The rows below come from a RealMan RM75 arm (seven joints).
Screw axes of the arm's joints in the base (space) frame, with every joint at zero. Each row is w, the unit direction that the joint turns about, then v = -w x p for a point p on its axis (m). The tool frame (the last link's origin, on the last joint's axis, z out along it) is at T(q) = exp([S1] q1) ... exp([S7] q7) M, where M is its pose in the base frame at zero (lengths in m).
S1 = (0, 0, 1, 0, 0, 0)
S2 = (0, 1, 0, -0.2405, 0, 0)
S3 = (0, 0, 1, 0, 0, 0)
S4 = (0, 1, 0, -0.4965, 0, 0)
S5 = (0, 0, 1, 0, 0, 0)
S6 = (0, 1, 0, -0.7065, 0, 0)
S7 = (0, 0, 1, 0, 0, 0)
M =
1 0 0 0
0 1 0 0
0 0 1 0.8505
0 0 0 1
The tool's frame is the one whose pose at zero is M.
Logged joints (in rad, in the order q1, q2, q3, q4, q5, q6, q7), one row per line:
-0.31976, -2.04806, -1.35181, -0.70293, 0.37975, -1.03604, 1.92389
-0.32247, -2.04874, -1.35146, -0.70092, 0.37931, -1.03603, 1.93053
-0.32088, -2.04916, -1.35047, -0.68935, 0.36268, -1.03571, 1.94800
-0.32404, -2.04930, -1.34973, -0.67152, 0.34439, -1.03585, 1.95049
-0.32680, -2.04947, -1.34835, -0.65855, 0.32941, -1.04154, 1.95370
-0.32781, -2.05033, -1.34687, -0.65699, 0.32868, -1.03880, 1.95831
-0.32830, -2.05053, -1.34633, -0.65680, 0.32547, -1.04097, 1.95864
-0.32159, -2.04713, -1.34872, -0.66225, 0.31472, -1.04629, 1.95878
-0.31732, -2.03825, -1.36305, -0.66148, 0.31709, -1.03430, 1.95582
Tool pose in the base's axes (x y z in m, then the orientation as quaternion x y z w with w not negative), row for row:
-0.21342, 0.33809, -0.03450, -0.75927, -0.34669, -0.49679, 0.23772
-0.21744, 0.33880, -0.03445, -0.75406, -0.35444, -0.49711, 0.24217
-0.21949, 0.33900, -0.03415, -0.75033, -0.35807, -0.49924, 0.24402
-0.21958, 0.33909, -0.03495, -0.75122, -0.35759, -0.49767, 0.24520
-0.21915, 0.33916, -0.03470, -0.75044, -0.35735, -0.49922, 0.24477
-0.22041, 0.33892, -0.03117, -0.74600, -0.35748, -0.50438, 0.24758
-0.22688, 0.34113, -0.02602, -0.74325, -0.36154, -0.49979, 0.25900
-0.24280, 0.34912, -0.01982, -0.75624, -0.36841, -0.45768, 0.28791
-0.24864, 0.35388, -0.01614, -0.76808, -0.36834, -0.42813, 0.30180
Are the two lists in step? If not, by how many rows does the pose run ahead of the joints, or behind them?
The pose runs 2 rows ahead of the joints: the pose in row i belongs to the joints in row i + 2.
